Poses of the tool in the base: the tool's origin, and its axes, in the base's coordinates. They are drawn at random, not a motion.
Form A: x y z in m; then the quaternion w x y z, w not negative.
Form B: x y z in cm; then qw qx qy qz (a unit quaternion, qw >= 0). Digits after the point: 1 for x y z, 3 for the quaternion.
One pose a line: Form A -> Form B
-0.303 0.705 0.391 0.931 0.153 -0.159 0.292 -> -30.3 70.5 39.1 0.931 0.153 -0.159 0.292
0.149 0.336 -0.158 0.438 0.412 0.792 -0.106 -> 14.9 33.6 -15.8 0.438 0.412 0.792 -0.106
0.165 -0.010 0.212 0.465 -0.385 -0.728 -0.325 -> 16.5 -1.0 21.2 0.465 -0.385 -0.728 -0.325
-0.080 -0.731 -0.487 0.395 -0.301 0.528 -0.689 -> -8.0 -73.1 -48.7 0.395 -0.301 0.528 -0.689
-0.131 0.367 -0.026 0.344 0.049 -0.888 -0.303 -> -13.1 36.7 -2.6 0.344 0.049 -0.888 -0.303
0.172 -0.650 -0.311 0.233 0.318 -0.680 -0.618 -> 17.2 -65.0 -31.1 0.233 0.318 -0.680 -0.618
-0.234 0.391 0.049 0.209 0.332 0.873 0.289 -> -23.4 39.1 4.9 0.209 0.332 0.873 0.289
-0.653 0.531 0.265 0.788 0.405 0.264 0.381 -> -65.3 53.1 26.5 0.788 0.405 0.264 0.381
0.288 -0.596 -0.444 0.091 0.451 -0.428 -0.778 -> 28.8 -59.6 -44.4 0.091 0.451 -0.428 -0.778
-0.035 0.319 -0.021 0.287 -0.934 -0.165 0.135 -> -3.5 31.9 -2.1 0.287 -0.934 -0.165 0.135
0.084 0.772 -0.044 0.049 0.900 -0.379 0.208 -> 8.4 77.2 -4.4 0.049 0.900 -0.379 0.208
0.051 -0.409 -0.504 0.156 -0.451 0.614 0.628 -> 5.1 -40.9 -50.4 0.156 -0.451 0.614 0.628
